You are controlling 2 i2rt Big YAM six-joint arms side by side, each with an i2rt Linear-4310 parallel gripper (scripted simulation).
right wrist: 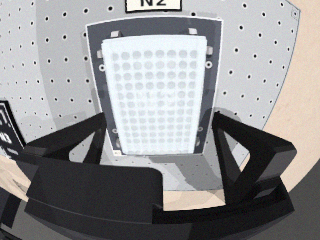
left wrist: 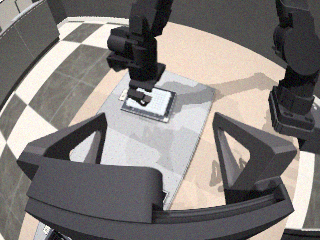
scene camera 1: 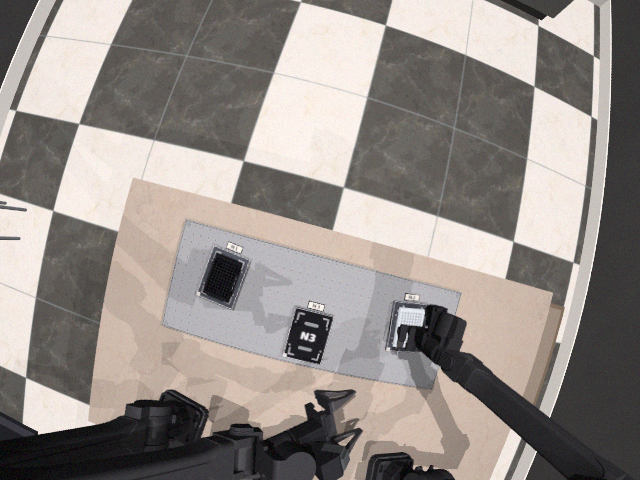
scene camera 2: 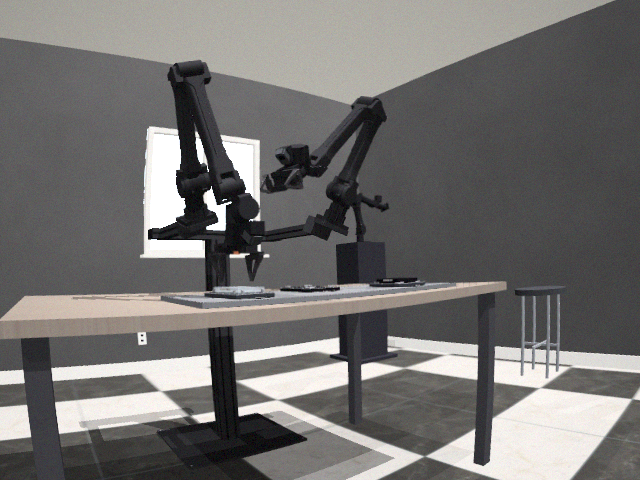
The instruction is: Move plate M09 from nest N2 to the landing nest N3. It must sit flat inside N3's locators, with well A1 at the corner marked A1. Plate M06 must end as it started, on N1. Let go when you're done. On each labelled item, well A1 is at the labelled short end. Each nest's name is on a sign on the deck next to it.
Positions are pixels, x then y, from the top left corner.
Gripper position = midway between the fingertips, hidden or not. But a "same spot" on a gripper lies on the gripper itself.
My left gripper shows in the left wrist view, in scene camera 1 [357, 410] and in scene camera 2; in the right wrist view it is out of frame. One and the same spot on my left gripper: [left wrist: 129, 194] is [scene camera 2: 284, 170].
